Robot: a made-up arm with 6 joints.
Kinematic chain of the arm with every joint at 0, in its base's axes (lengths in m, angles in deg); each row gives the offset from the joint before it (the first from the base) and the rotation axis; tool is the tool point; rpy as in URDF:
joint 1: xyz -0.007 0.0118 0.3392 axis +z
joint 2: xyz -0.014 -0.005 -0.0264 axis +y
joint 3: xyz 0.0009 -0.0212 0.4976 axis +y
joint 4: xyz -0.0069 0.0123 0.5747 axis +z
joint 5: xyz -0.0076 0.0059 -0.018 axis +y
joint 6: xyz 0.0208 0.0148 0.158 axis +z
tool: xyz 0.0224 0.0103 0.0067 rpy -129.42 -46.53 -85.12
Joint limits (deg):
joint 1: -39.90..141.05
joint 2: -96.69..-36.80
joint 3: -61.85..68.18
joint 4: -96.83..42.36
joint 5: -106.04..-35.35
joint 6: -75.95..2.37
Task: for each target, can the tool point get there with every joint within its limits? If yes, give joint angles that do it. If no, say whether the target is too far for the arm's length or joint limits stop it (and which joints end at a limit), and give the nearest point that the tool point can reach.
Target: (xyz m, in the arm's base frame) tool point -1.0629 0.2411 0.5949
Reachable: yes | joints -8.73 -85.28 33.27 -24.32 -91.24 -50.85
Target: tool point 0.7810 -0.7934 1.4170
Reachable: no: too far | nearest point 0.6080 -0.6167 1.1716 | short by 0.348 m
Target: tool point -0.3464 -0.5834 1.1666
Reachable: yes | joints 67.63 -56.22 45.51 -34.36 -84.82 -55.92
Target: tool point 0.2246 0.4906 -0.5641
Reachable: no: joint limits stop it (at a limit: joint 1, joint 2, joint 3, joint 6) | nearest point -0.3885 0.4616 -0.3289 | short by 0.657 m
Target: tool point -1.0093 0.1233 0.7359
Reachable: yes | joints -2.27 -79.56 38.58 -24.64 -97.07 -42.22
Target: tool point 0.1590 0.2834 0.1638
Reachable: no: joint limits stop it (at a limit: joint 1, joint 2, joint 3, joint 5, joint 6) | nearest point -0.3863 0.4449 -0.3072 | short by 0.738 m
